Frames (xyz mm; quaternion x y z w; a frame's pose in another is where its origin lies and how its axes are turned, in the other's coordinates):
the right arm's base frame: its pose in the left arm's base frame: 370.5 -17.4 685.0 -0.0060 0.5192 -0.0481 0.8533
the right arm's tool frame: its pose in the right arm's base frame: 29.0 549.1 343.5 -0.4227 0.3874 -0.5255 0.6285
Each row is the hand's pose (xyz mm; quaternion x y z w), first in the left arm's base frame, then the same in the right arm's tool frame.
Working: the left arm's base frame: its pose in the right arm's tool frame: 614.7 1016.3 -23.9 0.6187 -0.6741 0.2615 0.3074

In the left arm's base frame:
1: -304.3 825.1 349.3 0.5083 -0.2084 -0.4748 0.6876
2: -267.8 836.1 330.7 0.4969 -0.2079 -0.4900 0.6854
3: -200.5 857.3 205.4 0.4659 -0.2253 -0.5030 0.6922
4: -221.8 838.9 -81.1 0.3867 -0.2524 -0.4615 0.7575
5: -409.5 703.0 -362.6 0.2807 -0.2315 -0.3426 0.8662
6: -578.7 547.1 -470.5 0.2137 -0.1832 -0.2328 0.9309
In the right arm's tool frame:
1: -224.0 1045.9 -461.0 -0.9562 0.1009 -0.2476 0.1195
2: -234.9 1036.0 -421.3 -0.9614 0.0928 -0.2350 0.1088
3: -247.7 1084.6 -286.5 -0.9694 0.1028 -0.2011 0.0958
4: -202.4 1307.1 -109.6 -0.9646 0.2015 -0.1608 0.0559
5: -33.1 1626.5 -62.0 0.9136 -0.3697 0.1672 0.0261
6: 139.5 1804.3 -118.5 0.8464 -0.4839 0.2026 0.0913

